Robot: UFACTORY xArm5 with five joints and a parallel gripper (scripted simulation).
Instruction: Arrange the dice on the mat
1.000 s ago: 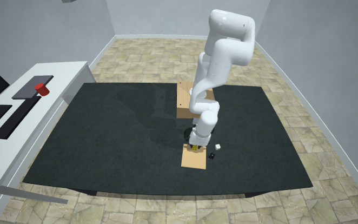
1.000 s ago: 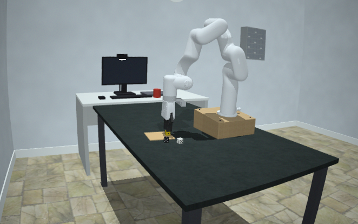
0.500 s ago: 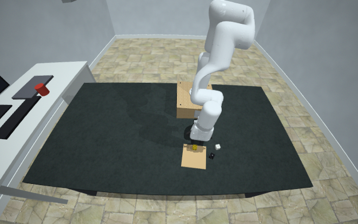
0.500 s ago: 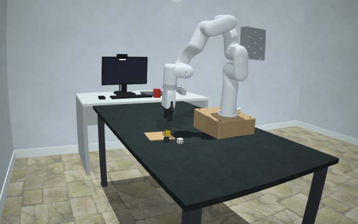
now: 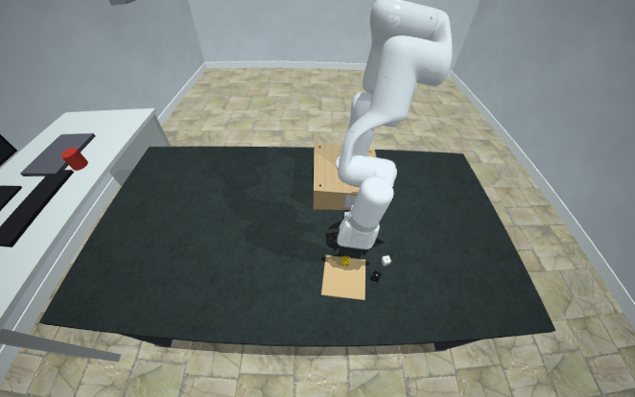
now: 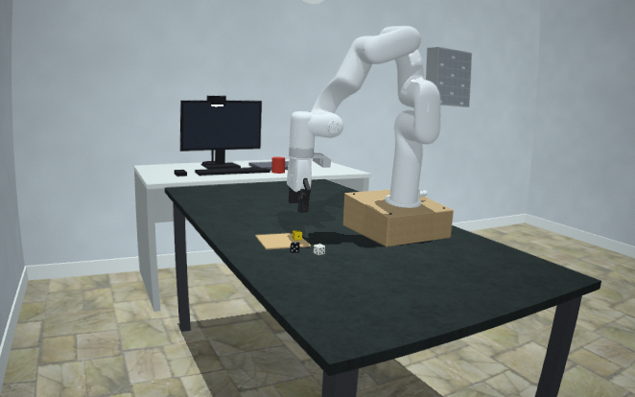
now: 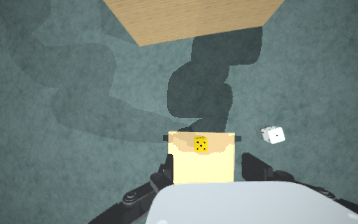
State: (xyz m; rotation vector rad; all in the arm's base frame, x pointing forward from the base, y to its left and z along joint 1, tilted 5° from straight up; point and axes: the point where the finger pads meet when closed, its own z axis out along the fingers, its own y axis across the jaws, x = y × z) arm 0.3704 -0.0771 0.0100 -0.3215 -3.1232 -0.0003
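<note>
My gripper is now 14 cm to the right of the white die, 10 cm above it and 1 cm short of it. From my hand the other things lie so: black die: 10 cm below, 9 cm to the left, 6 cm ahead; tan mat: 11 cm below, 5 cm ahead, 1 cm to the right; yellow die: 10 cm below.
</note>
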